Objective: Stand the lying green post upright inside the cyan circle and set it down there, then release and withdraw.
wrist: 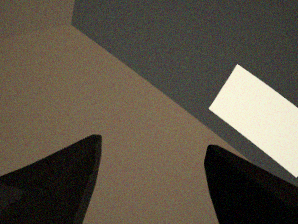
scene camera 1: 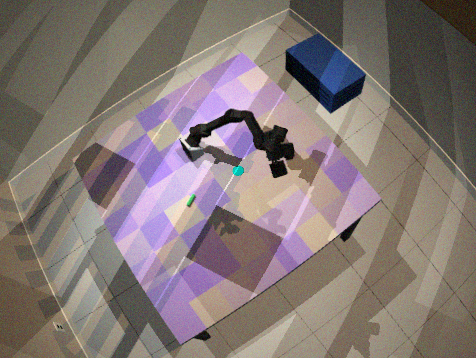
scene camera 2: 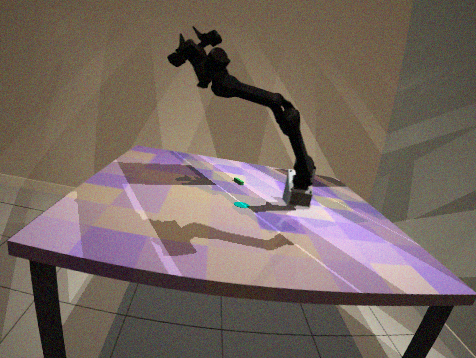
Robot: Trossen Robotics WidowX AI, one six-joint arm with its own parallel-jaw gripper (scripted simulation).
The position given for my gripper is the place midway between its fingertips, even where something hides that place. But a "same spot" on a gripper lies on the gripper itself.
my gripper: wrist; scene camera 1; scene camera 2 187,30
same spot on my gripper: [wrist: 65,180] = [scene camera 1: 279,161]
